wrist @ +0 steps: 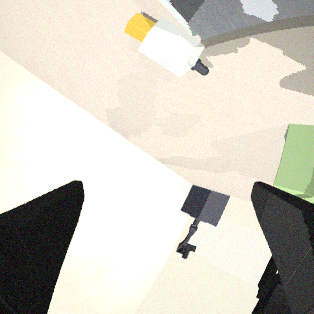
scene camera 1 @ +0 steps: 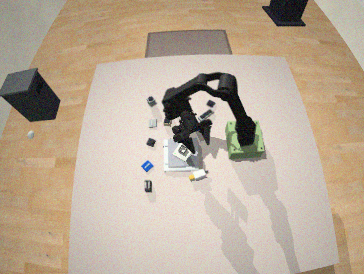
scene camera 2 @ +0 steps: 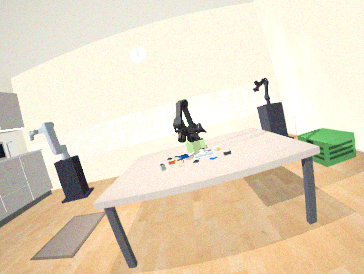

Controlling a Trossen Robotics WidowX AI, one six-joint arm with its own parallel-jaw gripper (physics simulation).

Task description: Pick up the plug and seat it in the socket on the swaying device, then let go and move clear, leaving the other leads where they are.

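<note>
The plug (scene camera 1: 200, 175) (wrist: 167, 52), a white block with a yellow tip and a short dark stub at its other end, lies on the table beside the device. The device (scene camera 1: 175, 161) (wrist: 225, 25) is a grey block on a white base. A tilted white plate with a dark square socket (scene camera 1: 183, 150) shows on top of it in scene camera 1; the wrist view cuts the device off at the top. My gripper (scene camera 1: 201, 148) (wrist: 170, 190) is wide open and empty, above the table near the device. The plug is outside the fingers, apart from them.
A blue piece (scene camera 1: 147, 166), a black connector (scene camera 1: 148, 186), a small black block (scene camera 1: 151, 142), a light grey piece (scene camera 1: 153, 123) and a grey cylinder (scene camera 1: 151, 101) lie left of the device. A long dark piece (scene camera 1: 205, 115) lies behind the gripper. The green arm base (scene camera 1: 231, 147) (wrist: 297, 160) stands right.
</note>
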